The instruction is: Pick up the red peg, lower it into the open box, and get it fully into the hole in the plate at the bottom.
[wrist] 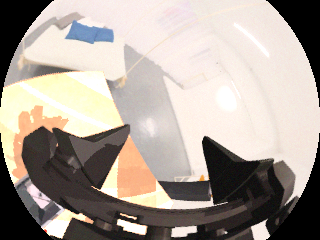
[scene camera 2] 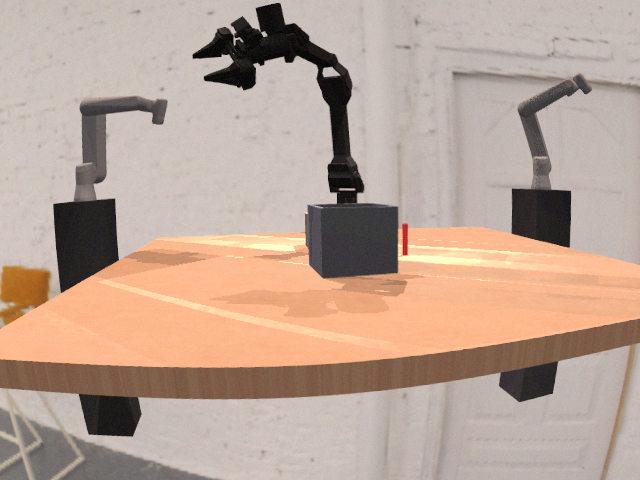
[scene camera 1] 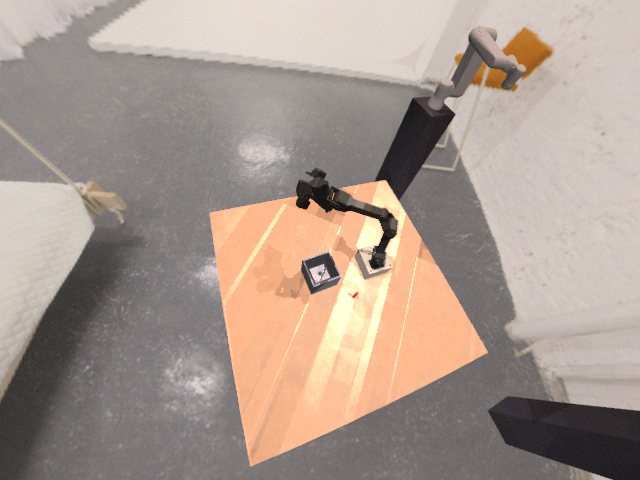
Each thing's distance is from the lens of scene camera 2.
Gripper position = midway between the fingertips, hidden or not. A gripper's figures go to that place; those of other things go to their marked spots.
gripper (scene camera 2: 198, 67): 101 cm
grey box (scene camera 2: 348, 239): 94 cm
